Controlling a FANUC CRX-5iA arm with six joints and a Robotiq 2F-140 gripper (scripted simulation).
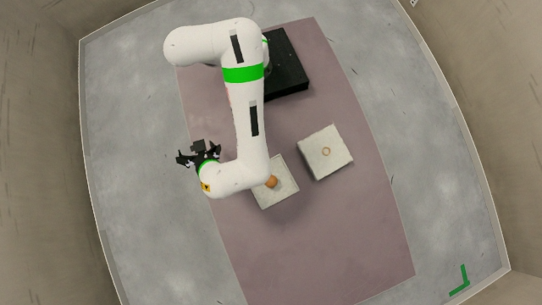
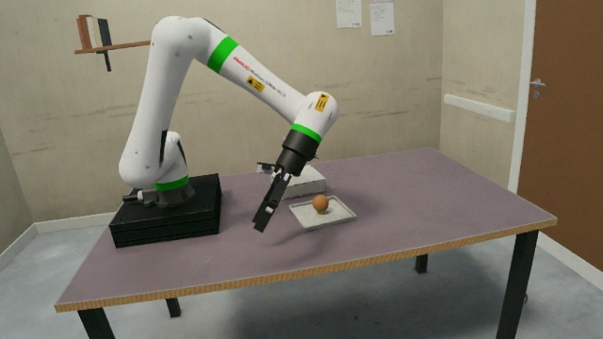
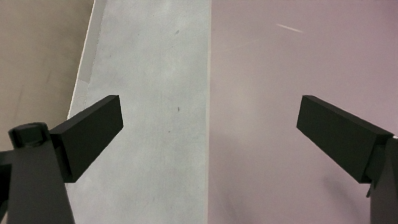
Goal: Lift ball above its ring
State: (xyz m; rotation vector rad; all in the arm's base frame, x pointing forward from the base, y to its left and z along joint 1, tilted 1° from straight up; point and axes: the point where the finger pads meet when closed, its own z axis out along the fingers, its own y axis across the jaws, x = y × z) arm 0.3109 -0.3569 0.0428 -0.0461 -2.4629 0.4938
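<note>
The ball is 270 mm to the left of my hand, 210 mm ahead of it and 100 mm below it. The rest, counted from my hand: raised white block 550 mm to the left, 160 mm ahead, 90 mm below; then tray 270 mm to the left, 210 mm ahead, 130 mm below.
</note>
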